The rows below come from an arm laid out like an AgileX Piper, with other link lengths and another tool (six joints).
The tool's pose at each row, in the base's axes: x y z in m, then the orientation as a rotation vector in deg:
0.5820, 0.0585, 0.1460, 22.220, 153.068, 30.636
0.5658, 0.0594, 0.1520, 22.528, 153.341, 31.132
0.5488, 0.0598, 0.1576, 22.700, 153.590, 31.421
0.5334, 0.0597, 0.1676, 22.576, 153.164, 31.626
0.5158, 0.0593, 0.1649, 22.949, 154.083, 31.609
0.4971, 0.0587, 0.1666, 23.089, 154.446, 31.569
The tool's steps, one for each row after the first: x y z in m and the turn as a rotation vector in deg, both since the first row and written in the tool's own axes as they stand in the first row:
0.0128, 0.0002, -0.0117, -0.207, 0.384, 0.318
0.0262, -0.0003, -0.0235, -0.306, 0.694, 0.504
0.0367, 0.0009, -0.0385, -0.568, 0.346, 0.425
0.0530, -0.0040, -0.0438, -0.264, 1.208, 0.741
0.0688, -0.0073, -0.0533, -0.124, 1.540, 0.854

